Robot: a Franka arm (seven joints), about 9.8 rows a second.
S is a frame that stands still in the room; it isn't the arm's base.
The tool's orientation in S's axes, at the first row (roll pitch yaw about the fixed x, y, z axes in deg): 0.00 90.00 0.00
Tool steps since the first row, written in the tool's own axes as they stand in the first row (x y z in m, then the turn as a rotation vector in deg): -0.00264 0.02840 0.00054 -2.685 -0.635 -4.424; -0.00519 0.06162 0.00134 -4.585 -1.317 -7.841; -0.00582 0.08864 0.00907 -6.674 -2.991 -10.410; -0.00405 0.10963 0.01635 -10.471 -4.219 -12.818
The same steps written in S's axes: 0.00054 0.02840 0.00264 -4.424 -0.635 2.685; 0.00134 0.06162 0.00519 -7.841 -1.317 4.585; 0.00907 0.08864 0.00582 -10.410 -2.991 6.674; 0.01635 0.10963 0.00405 -12.818 -4.219 10.471
